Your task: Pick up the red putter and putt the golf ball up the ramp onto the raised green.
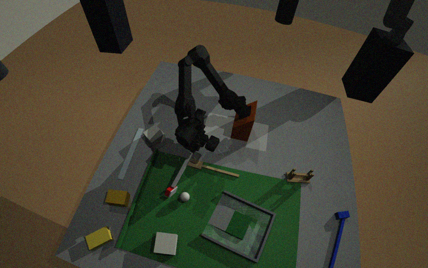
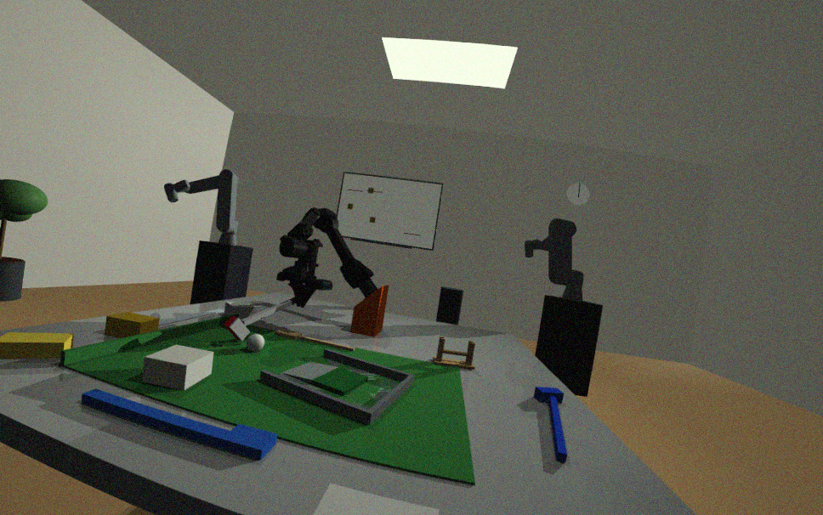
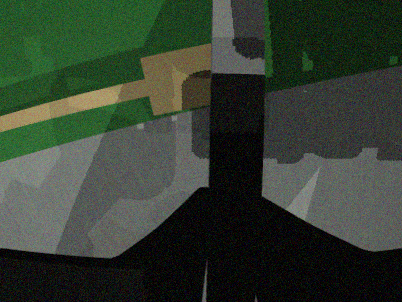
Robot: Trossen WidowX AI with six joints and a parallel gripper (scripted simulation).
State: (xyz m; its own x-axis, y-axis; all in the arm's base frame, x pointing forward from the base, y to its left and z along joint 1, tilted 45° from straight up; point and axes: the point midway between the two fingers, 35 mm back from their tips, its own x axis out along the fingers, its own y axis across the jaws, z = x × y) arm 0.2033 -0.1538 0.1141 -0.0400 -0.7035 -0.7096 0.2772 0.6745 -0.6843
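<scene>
My gripper tip is 8 cm above the wooden mallet, 6 cm to the right of it and 6 cm short of it. Also, from my gripper tip: green mat (27 cm ahead, 14 cm to the left, 8 cm below); white golf ball (22 cm ahead, 6 cm below, 1 cm to the right); red putter (11 cm ahead, 3 cm to the right).
</scene>
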